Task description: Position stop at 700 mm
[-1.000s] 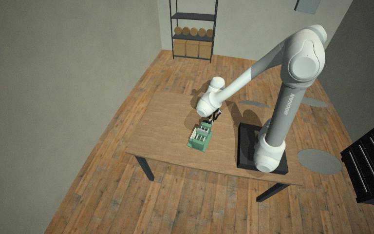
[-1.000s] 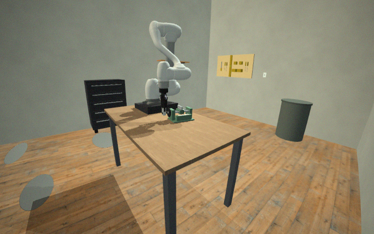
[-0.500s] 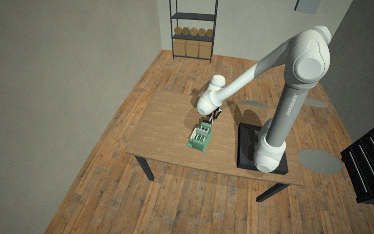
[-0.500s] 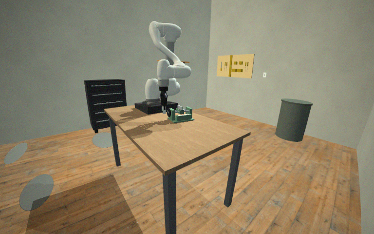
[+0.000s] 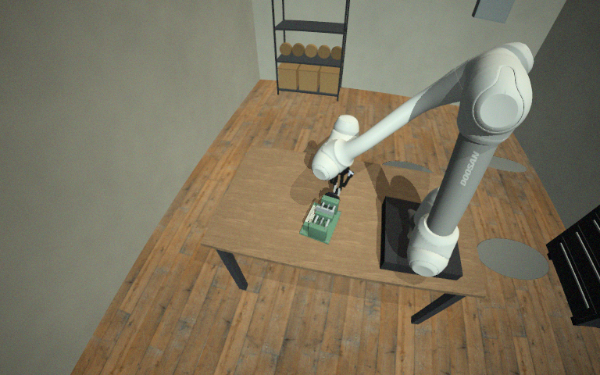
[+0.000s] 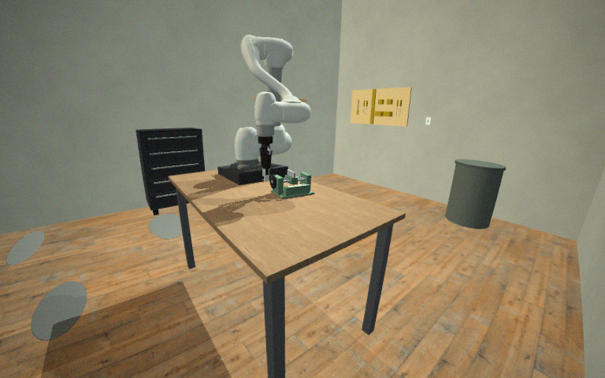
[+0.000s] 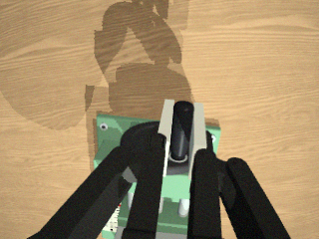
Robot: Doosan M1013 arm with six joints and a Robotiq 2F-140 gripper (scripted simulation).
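Now: hand 40 mm short of the green stop fixture, 140 mm to the right of it and 20 mm above it. Also, from my hand: black crank handle 20 mm below.
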